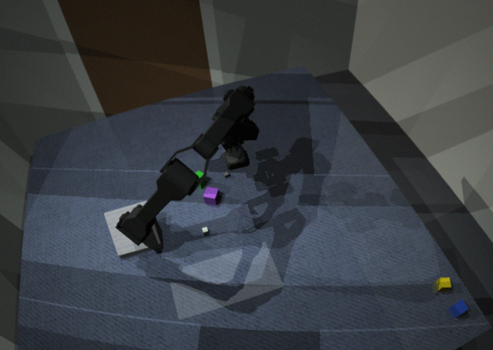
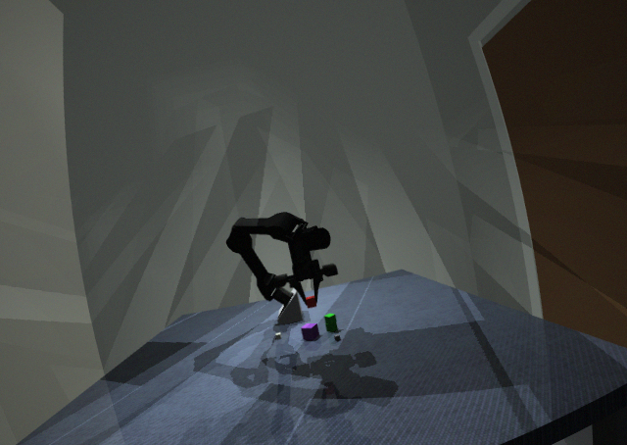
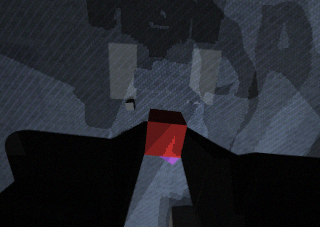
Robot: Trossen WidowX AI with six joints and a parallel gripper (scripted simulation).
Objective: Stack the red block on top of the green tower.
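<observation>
Right now my gripper tip is 110 mm above the purple block, 90 mm past it and 10 mm to the left of it. Round my gripper tip: small grey cube 130 mm below, 60 mm to the left, 10 mm behind; red block 10 mm above; small white cube 160 mm behind, 130 mm below, 110 mm to the right.
</observation>
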